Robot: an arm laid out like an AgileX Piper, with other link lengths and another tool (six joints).
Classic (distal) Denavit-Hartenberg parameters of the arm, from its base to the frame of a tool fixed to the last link. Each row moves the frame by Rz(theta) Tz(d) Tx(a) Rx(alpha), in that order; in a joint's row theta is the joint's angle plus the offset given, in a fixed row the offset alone. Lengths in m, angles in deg.
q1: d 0.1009, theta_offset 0, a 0, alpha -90
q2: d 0, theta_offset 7.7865, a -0.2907, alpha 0
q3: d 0, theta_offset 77.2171, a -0.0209, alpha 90
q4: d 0.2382, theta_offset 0, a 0, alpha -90
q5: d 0, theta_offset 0, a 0, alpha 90
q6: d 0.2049, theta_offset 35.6, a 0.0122, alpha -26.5
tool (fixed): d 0.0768, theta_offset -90, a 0, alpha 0
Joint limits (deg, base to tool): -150..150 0..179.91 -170..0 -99.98..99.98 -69.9..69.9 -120..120
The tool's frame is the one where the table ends.
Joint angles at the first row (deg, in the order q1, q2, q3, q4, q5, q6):
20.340 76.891 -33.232 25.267 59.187 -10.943
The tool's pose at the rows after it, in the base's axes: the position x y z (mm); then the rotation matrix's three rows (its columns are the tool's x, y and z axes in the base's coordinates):
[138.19 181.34 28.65], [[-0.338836 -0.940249 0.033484], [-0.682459 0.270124 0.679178], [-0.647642 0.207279 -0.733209]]
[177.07 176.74 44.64], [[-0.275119 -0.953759 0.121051], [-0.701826 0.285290 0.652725], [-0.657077 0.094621 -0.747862]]
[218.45 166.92 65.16], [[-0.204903 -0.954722 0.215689], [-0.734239 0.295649 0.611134], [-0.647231 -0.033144 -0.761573]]
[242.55 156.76 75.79], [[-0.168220 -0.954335 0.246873], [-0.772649 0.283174 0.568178], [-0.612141 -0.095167 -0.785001]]
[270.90 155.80 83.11], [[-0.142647 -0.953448 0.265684], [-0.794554 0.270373 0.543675], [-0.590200 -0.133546 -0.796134]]
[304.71 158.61 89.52], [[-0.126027 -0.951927 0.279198], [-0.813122 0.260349 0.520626], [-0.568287 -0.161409 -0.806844]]
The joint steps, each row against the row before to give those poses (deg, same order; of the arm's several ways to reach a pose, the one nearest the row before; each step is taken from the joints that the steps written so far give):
0.000 0.057 -5.155 -2.864 -0.231 1.203
0.000 0.116 -5.961 -4.756 -0.228 3.094
0.000 0.456 -6.703 -6.188 0.288 3.266
0.000 1.950 -5.328 -4.698 1.831 1.374
-0.056 4.067 -6.131 -2.636 1.090 0.289
0.000 5.730 -8.078 -2.235 1.833 0.343

